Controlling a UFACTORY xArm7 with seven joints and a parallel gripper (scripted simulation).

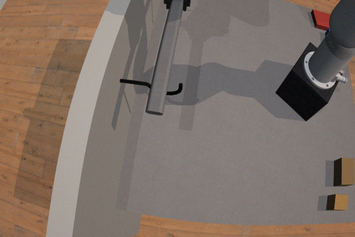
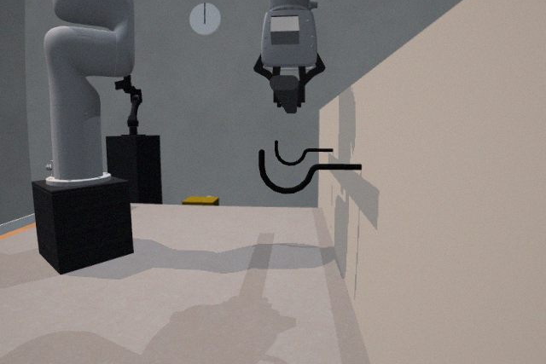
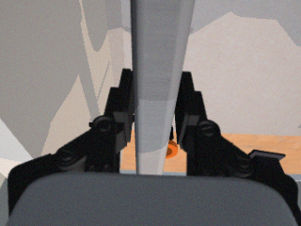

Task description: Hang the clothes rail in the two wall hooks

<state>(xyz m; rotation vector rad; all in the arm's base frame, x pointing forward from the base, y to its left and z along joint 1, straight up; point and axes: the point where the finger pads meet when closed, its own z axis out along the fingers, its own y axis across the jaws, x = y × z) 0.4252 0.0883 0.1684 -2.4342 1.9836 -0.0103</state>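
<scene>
Right now my hand is 1 cm above the clothes rail. From my hand the other things lie so: red box 52 cm behind, 49 cm to the right, 31 cm below; then beige wall 53 cm below, 12 cm ahead, 3 cm to the left.
</scene>
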